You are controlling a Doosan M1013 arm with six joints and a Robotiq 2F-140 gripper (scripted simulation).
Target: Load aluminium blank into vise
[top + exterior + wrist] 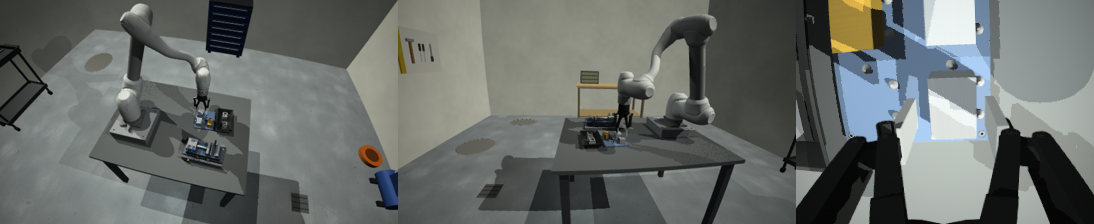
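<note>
Now: the aluminium blank 60 mm below my hand. Also, from my hand: blue infeed plate 40 mm ahead, 50 mm to the right, 80 mm below; then brass blank 80 mm ahead, 90 mm to the right, 60 mm below; then piston rod 30 mm ahead, 350 mm to the right, 10 mm below.
</note>
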